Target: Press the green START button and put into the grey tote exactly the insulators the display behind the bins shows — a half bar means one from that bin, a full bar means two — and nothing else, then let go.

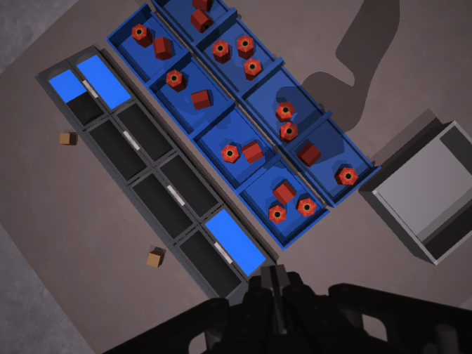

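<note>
The dark display (pixel 145 132) has two columns of four cells. At its upper-left end the outer cell shows a half blue bar (pixel 67 86) and the inner cell a full blue bar (pixel 104 81). A full blue bar (pixel 235 242) fills the inner cell at the lower-right end; the other cells are dark. Two rows of blue bins hold red insulators, such as an upright one (pixel 229 153) and a lying one (pixel 201 99). The grey tote (pixel 425 190) is at the right, with no insulator in its visible part. My gripper (pixel 274 282) is shut and empty, by the display's lower-right end. The START button does not show.
Two small tan blocks (pixel 66 138) (pixel 155 258) lie on the display's outer side. Raised blue dividers separate the bins. The far bin row is cut off at the top edge, and the tote at the right edge. The arm's shadow crosses the upper right.
</note>
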